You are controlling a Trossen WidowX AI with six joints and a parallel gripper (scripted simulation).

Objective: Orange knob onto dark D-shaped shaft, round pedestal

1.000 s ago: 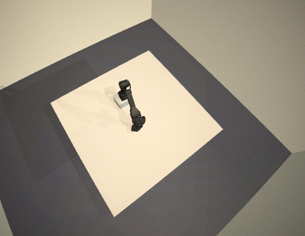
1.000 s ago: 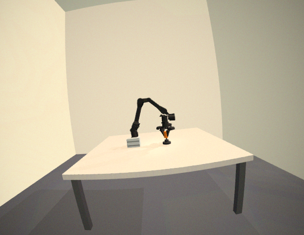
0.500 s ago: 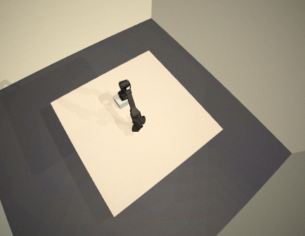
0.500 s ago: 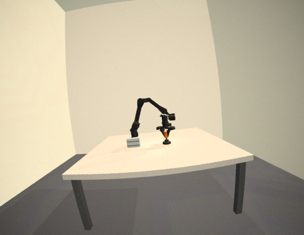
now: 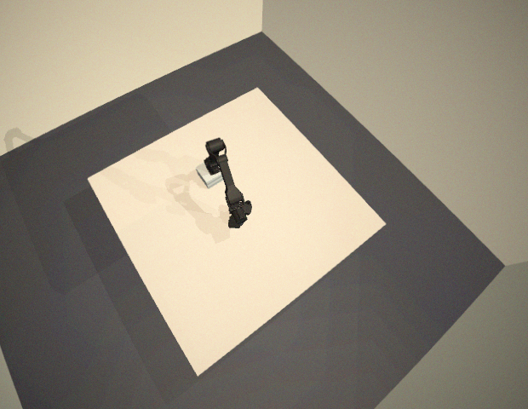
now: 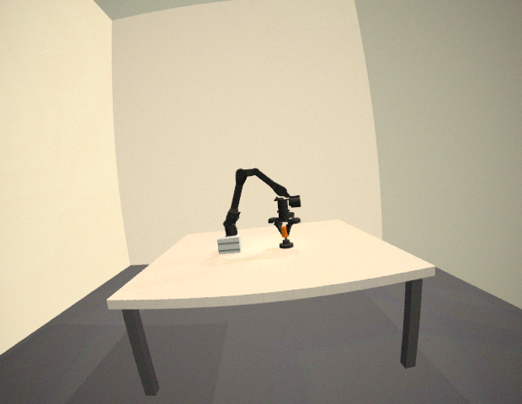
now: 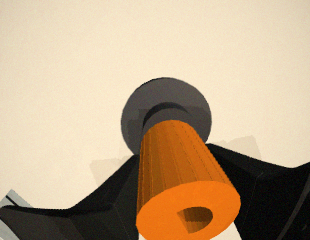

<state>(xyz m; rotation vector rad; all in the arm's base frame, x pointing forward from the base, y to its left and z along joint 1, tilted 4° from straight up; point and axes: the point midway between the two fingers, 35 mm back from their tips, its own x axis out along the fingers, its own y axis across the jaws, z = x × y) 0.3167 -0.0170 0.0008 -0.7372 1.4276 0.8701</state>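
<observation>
The orange knob lies 2 cm above my gripper tip. From my gripper tip the other things lie so: round pedestal: 4 cm below.
</observation>
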